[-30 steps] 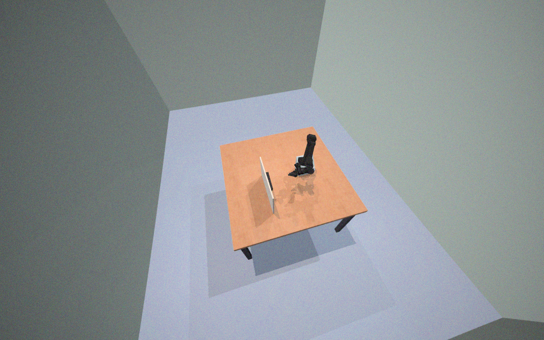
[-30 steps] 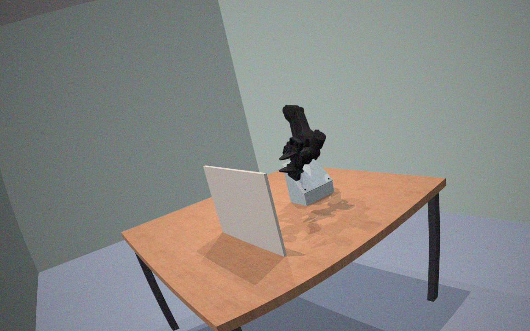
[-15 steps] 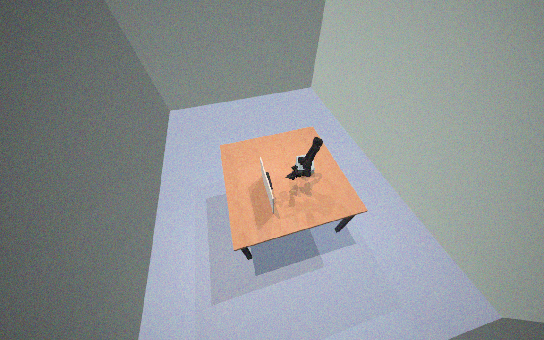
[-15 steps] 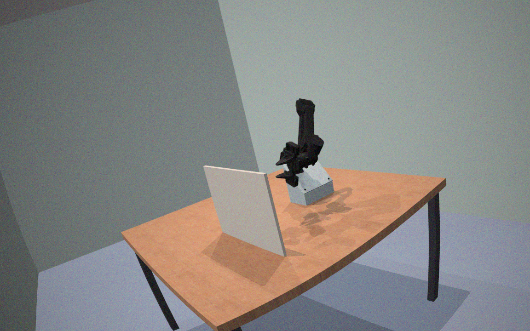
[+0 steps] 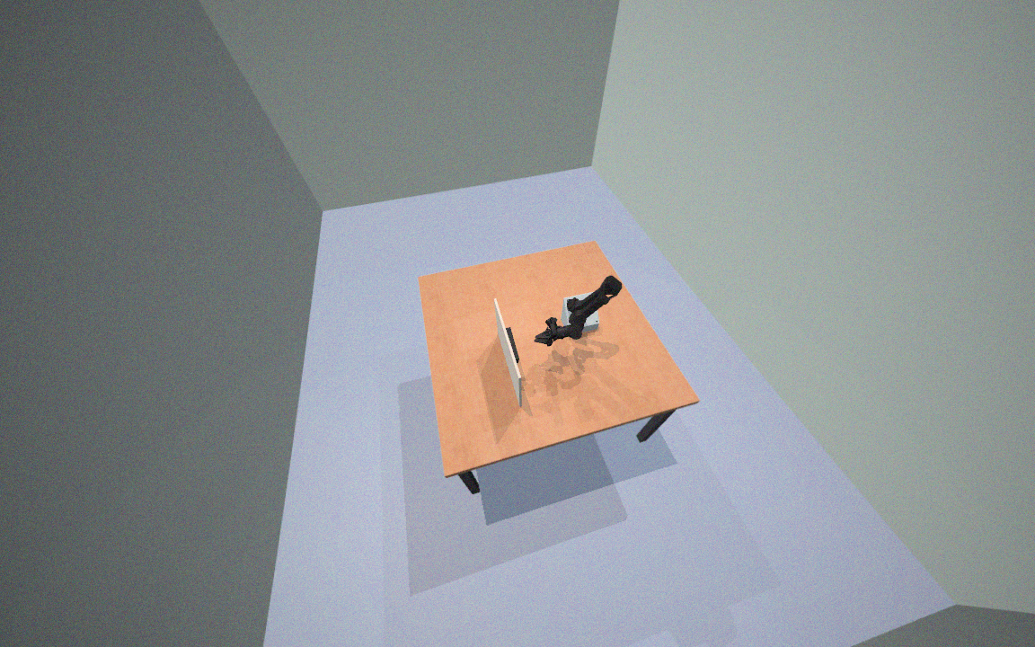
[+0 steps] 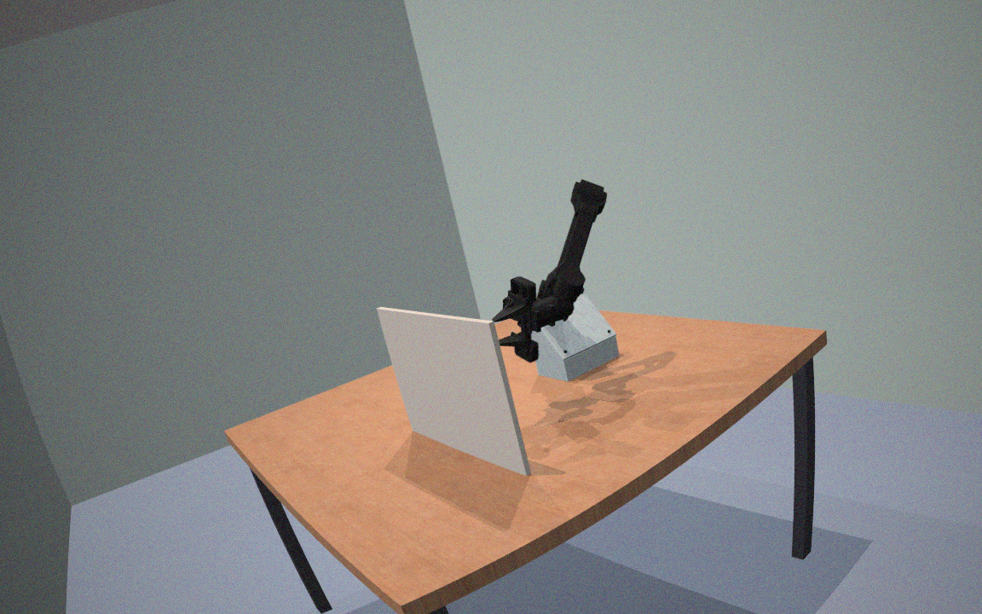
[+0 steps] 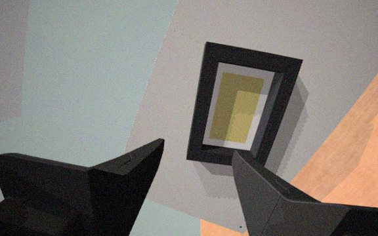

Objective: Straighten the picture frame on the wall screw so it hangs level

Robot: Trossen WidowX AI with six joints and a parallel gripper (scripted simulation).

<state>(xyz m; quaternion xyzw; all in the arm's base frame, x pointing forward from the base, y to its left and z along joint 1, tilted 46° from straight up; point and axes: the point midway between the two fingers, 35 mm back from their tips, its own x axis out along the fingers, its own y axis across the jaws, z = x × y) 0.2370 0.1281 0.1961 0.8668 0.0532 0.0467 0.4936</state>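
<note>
The picture frame lies 13 cm ahead of my gripper tip, 1 cm to the right of it and 5 cm below it. From my gripper tip the other things lie so: wall panel (13 cm ahead, 1 cm to the left, 7 cm below).
</note>
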